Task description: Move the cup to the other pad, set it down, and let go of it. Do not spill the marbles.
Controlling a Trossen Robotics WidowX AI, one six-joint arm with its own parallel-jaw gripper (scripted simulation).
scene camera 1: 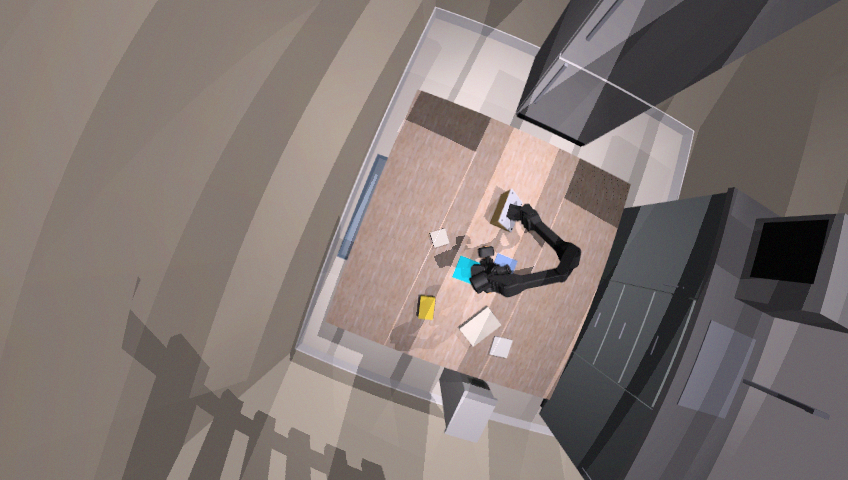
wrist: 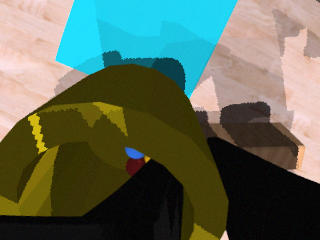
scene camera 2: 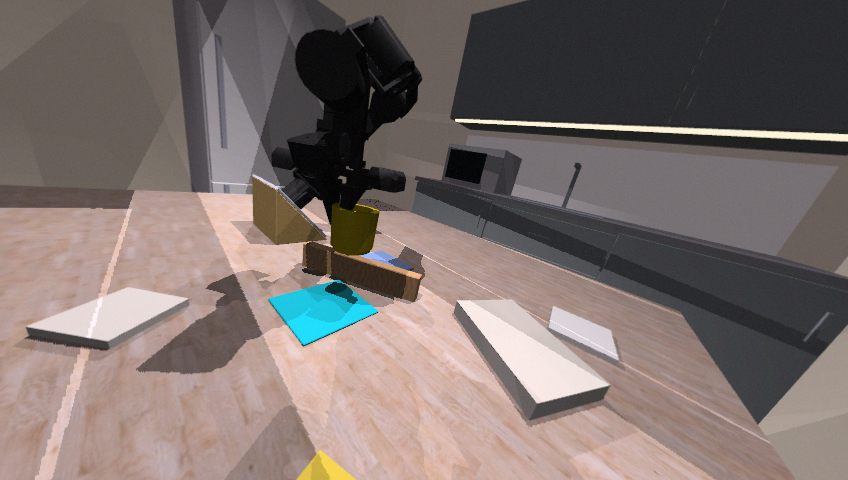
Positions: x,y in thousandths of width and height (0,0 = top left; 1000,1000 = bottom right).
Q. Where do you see a wooden bar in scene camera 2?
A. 456,580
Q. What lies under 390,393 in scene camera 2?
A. My gripper.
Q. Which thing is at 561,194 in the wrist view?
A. A cyan pad.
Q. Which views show the cup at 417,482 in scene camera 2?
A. The wrist view and scene camera 2 only.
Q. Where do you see a cyan pad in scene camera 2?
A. At 370,653
